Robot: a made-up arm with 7 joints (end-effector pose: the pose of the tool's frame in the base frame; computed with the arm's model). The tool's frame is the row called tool. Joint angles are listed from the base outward.
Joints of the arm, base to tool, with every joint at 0 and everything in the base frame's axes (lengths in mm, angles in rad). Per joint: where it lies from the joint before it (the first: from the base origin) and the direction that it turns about. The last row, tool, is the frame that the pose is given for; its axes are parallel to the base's.
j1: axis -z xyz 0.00 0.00 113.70
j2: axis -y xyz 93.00 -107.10 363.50
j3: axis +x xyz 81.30 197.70 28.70
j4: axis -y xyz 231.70 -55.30 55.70
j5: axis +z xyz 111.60 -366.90 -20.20
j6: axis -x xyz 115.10 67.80 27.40
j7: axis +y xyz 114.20 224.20 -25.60
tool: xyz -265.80 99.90 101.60
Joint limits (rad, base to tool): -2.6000..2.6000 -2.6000..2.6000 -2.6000..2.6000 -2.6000..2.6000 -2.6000..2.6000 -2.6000..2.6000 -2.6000..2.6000
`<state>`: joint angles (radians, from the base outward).
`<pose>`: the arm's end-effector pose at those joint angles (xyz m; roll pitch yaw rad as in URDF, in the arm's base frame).
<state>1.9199 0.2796 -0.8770 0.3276 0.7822 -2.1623 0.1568</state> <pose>-0.1469 -0.3321 1.2738 1.1517 0.2628 -1.0814</pose>
Working (the frame after each row of the table, in the pose's form):
after j1: 0.0000 0.0000 0.1137 0.0000 0.0000 -1.9199
after j2: -0.1325 -0.0508 0.4772 0.0000 -0.2796 -1.9199
after j3: 0.0293 -0.1844 0.5272 -0.8770 -0.2796 -1.9199
after j4: -0.0325 -0.3759 0.6663 -0.9823 -0.4769 -1.6377
after j5: -0.2501 -0.3255 0.9787 -1.0439 0.1965 -1.2274
after j6: -0.1606 -0.4041 0.9122 1.1184 0.1965 -1.2274
after j7: 0.0036 -0.5038 1.0767 1.1517 0.2628 -1.0814

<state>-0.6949 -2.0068 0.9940 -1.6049 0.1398 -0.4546 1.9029</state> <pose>-0.5891 0.0370 0.0375 -1.0707 -0.5633 0.5240</pose>
Working (the frame after each row of the table, in the pose's form):
after j1: 0.0000 0.0000 0.1137 0.0000 0.0000 0.6949
after j2: 0.1400 -0.0227 0.4772 3.1416 1.1348 -2.4467
after j3: 0.0070 0.1238 0.3914 -2.1476 1.1348 -2.4467
after j4: -0.0300 -0.0071 0.1881 -2.7661 -0.2641 2.7857
after j5: -0.2099 -0.2966 0.3653 -2.7348 -0.2108 2.6527
after j6: -0.2947 -0.1932 0.3385 -2.2802 -0.2108 2.6527
after j7: -0.3439 0.0204 0.2124 -1.0707 -0.5633 0.5240

